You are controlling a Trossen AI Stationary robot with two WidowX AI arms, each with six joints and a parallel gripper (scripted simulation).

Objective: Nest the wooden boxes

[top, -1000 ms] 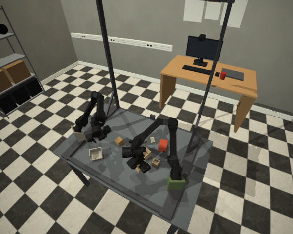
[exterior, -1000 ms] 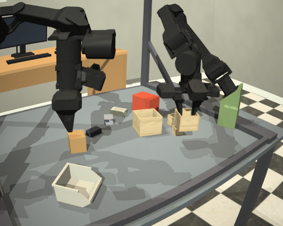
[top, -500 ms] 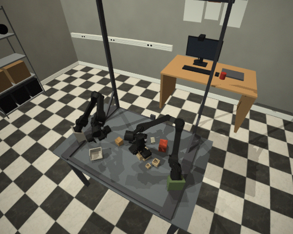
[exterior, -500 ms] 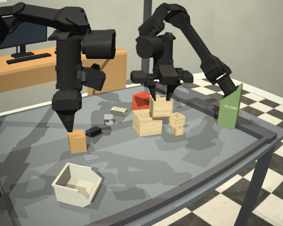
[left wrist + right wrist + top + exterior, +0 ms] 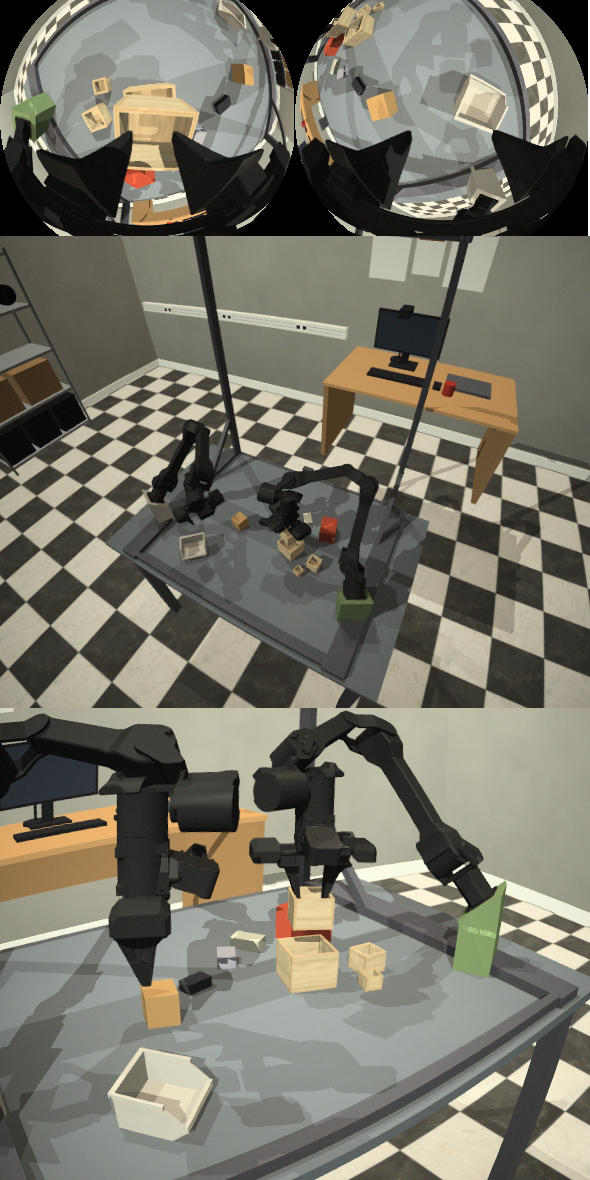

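Now: right hand 130 mm past the orange cube, 60 mm to the right of it and 160 mm above it. The rest, counted from my right hand: white bin 70 mm ahead, 30 mm to the right, 150 mm below; black block 190 mm behind, 150 mm to the left, 170 mm below; grey piece 240 mm behind, 250 mm to the left, 170 mm below.
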